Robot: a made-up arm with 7 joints. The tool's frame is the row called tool. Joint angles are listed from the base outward.
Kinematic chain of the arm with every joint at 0, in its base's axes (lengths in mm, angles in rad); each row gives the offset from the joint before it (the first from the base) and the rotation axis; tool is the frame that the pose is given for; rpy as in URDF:
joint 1: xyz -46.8 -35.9 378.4 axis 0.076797 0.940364 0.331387
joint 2: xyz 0 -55.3 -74.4 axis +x
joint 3: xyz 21 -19 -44 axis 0.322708 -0.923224 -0.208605
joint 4: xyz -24.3 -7.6 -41 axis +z
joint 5: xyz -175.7 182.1 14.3 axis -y
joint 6: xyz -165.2 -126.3 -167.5 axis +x
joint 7: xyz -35.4 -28.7 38 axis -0.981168 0.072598 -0.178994
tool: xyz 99.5 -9.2 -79.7 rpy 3.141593 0 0
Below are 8 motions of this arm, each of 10 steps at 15 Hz.
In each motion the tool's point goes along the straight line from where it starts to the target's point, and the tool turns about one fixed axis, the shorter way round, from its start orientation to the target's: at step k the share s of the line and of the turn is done. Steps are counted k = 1, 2, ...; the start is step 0. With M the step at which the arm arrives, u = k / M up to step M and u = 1 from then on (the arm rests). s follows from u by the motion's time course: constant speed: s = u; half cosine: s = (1 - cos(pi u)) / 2; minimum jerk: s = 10 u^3 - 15 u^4 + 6 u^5.
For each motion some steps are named. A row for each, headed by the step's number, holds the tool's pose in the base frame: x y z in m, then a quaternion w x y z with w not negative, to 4 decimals.
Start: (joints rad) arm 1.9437 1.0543 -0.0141 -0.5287 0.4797 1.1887 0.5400
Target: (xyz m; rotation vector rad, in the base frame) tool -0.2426 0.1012 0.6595 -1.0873 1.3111 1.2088
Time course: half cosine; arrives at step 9
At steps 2, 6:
2: -0.2229 0.1039 0.6558 0.2627 -0.4995 0.5295 0.6333
6: -0.2370 0.1020 0.6585 0.4378 -0.4678 0.5433 0.5425

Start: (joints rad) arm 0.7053 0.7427 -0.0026 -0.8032 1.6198 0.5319 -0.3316
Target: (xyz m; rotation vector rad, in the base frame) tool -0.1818 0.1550 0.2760 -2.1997 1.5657 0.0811
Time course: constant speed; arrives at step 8
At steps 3, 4, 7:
3: -0.1459 0.0742 0.2230 0.2465 -0.8623 0.3640 -0.2514
4: -0.1531 0.0904 0.2336 0.2433 -0.8573 0.4089 -0.1967
7: -0.1746 0.1388 0.2654 0.2264 -0.8166 0.5303 -0.0277

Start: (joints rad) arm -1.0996 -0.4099 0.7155 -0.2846 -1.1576 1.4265 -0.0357
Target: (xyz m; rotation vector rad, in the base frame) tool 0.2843 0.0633 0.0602 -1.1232 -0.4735 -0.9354
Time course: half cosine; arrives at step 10
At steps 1, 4, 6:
1: 0.1879 0.0157 -0.0324 0.6883 -0.6039 -0.0059 -0.4018
4: 0.2196 0.0314 -0.0020 0.7027 -0.5757 -0.0750 -0.4113
6: 0.2502 0.0465 0.0274 0.7126 -0.5454 -0.1411 -0.4181

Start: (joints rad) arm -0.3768 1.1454 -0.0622 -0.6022 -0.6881 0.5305 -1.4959
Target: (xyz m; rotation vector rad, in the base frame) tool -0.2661 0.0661 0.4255 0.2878 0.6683 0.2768
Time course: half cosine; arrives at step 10
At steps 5, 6, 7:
5: -0.2725 0.0799 0.4097 0.9577 0.0902 0.2611 0.0807
6: -0.2705 0.0757 0.4146 0.9487 0.1058 0.2814 0.0975
7: -0.2687 0.0718 0.4190 0.9398 0.1198 0.2995 0.1127

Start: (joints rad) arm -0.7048 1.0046 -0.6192 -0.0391 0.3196 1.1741 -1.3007
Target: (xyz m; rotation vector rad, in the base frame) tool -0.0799 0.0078 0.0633 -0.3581 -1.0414 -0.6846
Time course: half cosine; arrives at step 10
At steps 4, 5, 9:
4: -0.1666 -0.0126 0.0939 0.9088 -0.0407 -0.3817 -0.1637
5: -0.1462 -0.0078 0.0867 0.8874 -0.0710 -0.4085 -0.2016
9: -0.0831 0.0070 0.0644 0.8022 -0.1622 -0.4816 -0.3133

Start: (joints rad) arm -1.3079 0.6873 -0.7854 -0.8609 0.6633 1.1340 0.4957
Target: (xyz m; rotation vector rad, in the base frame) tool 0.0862 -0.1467 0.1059 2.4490 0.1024 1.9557
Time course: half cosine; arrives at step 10
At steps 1, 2, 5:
1: 0.1566 0.0206 0.0903 0.3255 -0.7092 0.2002 -0.5924
2: 0.1514 0.0084 0.0915 0.3028 -0.7188 0.1840 -0.5982
5: 0.1223 -0.0610 0.0979 0.1689 -0.7604 0.0886 -0.6208

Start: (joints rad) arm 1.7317 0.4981 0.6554 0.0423 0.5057 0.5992 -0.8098
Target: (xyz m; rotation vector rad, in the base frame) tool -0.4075 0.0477 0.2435 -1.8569 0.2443 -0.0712
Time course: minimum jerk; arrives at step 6
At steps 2, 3, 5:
2: -0.3805 0.0505 0.4469 0.7285 -0.6307 0.2581 0.0699
3: -0.3904 0.0495 0.3722 0.6847 -0.6990 0.2037 0.0332
5: -0.4063 0.0478 0.2526 0.5993 -0.7922 0.1122 -0.0261

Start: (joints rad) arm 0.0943 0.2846 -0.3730 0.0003 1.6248 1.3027 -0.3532
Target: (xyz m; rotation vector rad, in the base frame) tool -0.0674 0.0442 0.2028 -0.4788 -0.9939 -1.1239
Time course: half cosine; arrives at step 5
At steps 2, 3, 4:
2: -0.0917 0.0135 0.1821 0.6861 -0.3765 -0.4309 -0.4493
3: -0.0802 0.0280 0.1919 0.6979 -0.3016 -0.4402 -0.4777
4: -0.0709 0.0397 0.1998 0.7041 -0.2394 -0.4456 -0.4983

